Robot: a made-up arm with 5 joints.
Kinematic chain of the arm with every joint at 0, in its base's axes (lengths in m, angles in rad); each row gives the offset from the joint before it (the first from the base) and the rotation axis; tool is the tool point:
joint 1: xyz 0 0 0.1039 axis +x
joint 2: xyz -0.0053 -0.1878 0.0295 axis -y
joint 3: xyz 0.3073 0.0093 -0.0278 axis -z
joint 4: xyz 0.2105 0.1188 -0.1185 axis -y
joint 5: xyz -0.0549 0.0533 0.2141 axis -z
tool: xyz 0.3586 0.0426 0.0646
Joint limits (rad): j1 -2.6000..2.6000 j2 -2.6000..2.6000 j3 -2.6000..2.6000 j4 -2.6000..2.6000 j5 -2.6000..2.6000
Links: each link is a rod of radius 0.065 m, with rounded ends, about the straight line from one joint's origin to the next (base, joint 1, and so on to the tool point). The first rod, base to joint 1, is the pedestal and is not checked.
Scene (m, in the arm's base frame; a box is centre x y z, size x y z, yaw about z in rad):
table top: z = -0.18
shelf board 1: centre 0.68 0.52 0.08 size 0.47 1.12 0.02 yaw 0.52
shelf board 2: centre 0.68 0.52 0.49 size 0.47 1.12 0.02 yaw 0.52
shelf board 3: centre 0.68 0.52 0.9 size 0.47 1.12 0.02 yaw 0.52
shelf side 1: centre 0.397 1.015 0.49 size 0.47 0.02 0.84 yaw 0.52
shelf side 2: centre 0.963 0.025 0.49 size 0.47 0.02 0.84 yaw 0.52
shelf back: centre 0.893 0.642 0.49 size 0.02 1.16 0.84 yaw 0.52
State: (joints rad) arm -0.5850 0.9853 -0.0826 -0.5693 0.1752
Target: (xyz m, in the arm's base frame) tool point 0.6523 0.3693 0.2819
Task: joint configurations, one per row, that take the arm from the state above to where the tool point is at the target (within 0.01 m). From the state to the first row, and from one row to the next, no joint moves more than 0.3 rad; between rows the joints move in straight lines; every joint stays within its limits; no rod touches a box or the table.
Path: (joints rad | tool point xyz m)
1: -0.4482 0.9522 -0.2282 -0.3411 0.2037 | 0.4766 0.4005 0.7226
2: -0.3114 0.9190 -0.3738 -0.1130 0.2322 | 0.3826 0.3487 0.7236
3: -0.1746 0.8859 -0.5194 0.1152 0.2607 | 0.2862 0.2742 0.7132
4: -0.2085 0.6443 -0.6602 0.2118 0.2839 | 0.3533 0.2911 0.5901
5: -0.2425 0.4028 -0.8010 0.3083 0.3071 | 0.3896 0.2865 0.4722
6: -0.2764 0.1613 -0.9418 0.4049 0.3302 | 0.4024 0.2632 0.3682
7: -0.3104 -0.0803 -1.0826 0.5015 0.3534 | 0.4001 0.2249 0.2819
8: -0.3669 0.0754 -0.9229 0.2325 0.3291 | 0.4725 0.3058 0.2647
9: -0.4234 0.2311 -0.7633 -0.0365 0.3048 | 0.5614 0.3526 0.2603
10: -0.4799 0.3867 -0.6036 -0.3056 0.2806 | 0.6523 0.3693 0.2819

